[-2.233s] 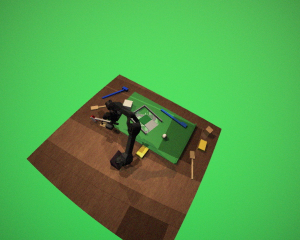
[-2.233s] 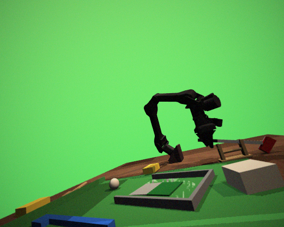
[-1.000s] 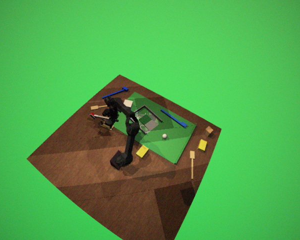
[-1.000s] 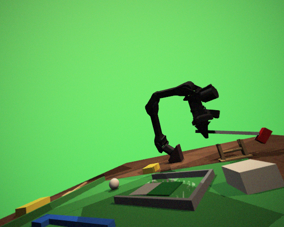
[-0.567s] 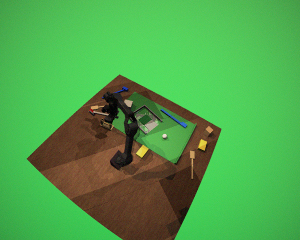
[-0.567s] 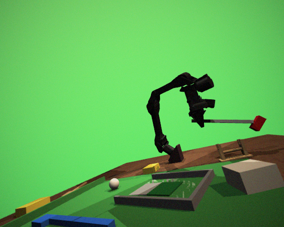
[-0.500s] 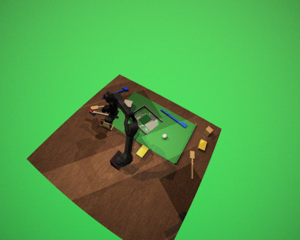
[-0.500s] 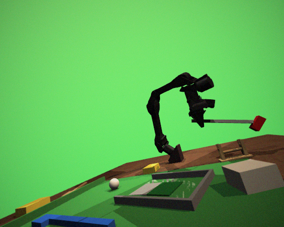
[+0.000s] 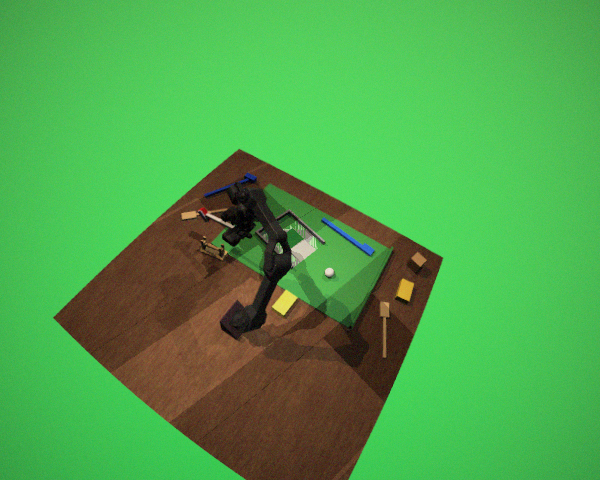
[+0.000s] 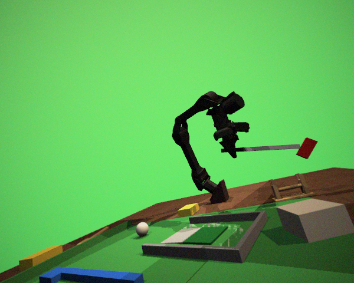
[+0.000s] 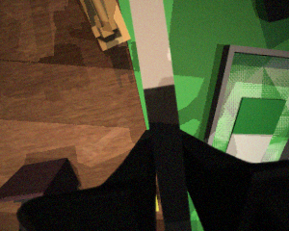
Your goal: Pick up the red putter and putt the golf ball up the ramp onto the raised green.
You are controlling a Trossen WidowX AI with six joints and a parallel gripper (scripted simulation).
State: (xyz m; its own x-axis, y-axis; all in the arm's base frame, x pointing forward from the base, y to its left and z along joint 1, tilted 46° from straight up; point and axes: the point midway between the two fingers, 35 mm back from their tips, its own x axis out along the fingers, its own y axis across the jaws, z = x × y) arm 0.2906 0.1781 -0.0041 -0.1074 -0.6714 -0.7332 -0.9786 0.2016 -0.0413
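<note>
Now: the red putter 10 mm ahead of my gripper tip and 110 mm to the left of it. From my gripper tip the other things lie so: white golf ball (120 mm ahead, 370 mm to the right, 160 mm below); green mat (200 mm ahead, 210 mm to the right, 180 mm below); wooden stand (30 mm behind, 140 mm to the left, 150 mm below).
</note>
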